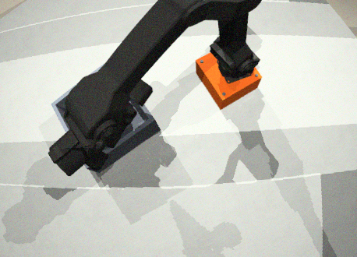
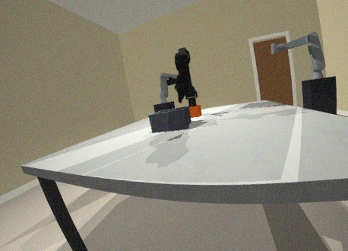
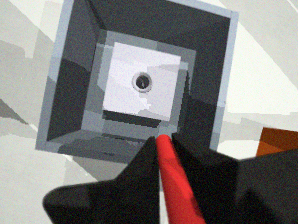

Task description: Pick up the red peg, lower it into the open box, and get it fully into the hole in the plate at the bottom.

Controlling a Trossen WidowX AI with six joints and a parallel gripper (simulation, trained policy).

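Now: the red peg 10 mm to the left of my gripper tip and 30 mm above it. Also, from my gripper tip: grey box 40 mm ahead, 50 mm to the right, 110 mm below.
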